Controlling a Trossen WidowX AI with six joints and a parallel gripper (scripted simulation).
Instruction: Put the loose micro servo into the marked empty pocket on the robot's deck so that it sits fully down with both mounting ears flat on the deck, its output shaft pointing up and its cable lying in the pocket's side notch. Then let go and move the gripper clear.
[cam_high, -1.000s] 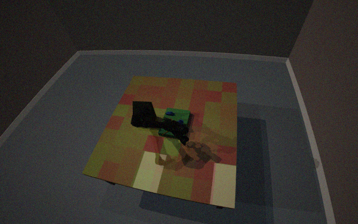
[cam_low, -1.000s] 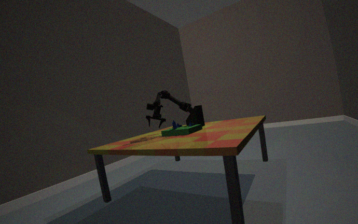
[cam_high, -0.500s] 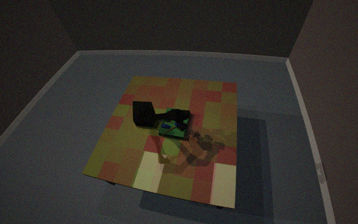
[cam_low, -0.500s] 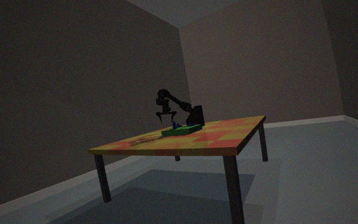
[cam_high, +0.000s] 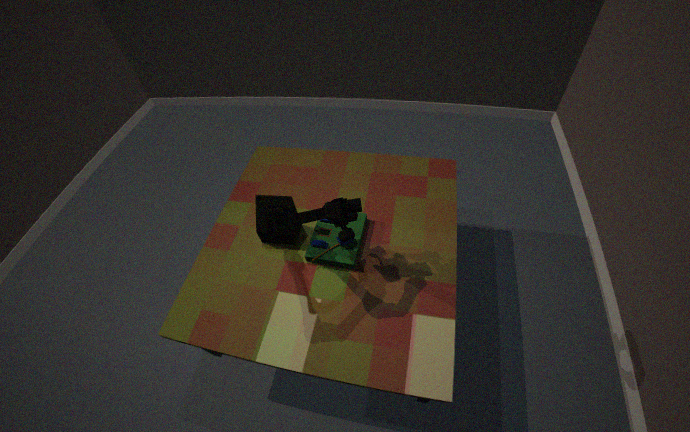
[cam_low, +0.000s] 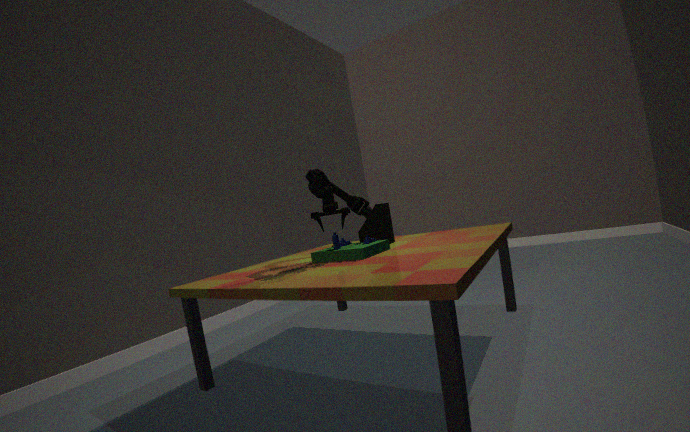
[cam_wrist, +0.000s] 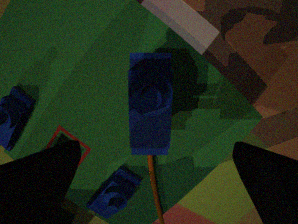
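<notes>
My gripper tip is 1 cm past the deck, 5 cm to the right of it and 11 cm above it.
</notes>
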